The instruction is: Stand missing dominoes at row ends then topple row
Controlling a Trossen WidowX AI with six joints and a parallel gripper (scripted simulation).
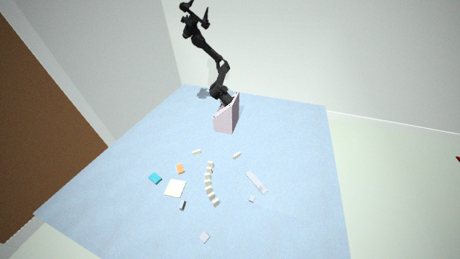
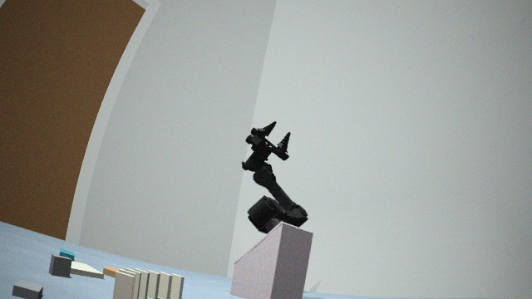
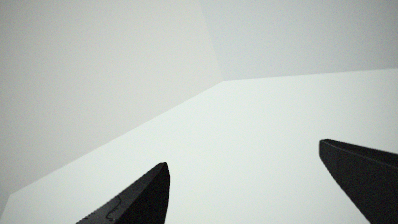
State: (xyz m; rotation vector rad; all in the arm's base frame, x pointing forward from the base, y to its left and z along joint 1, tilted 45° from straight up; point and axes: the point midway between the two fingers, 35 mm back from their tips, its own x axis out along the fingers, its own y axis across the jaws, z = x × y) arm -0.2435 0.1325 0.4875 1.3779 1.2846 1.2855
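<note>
Now: the orange block 650 mm below my gripper tip, 650 mm ahead of it and 90 mm to the left of it. Round my gripper tip: teal block 740 mm ahead, 650 mm below, 10 mm to the right; cream plate 750 mm ahead, 660 mm below, 120 mm to the left; grey strip 660 mm below, 600 mm ahead, 480 mm to the left.
</note>
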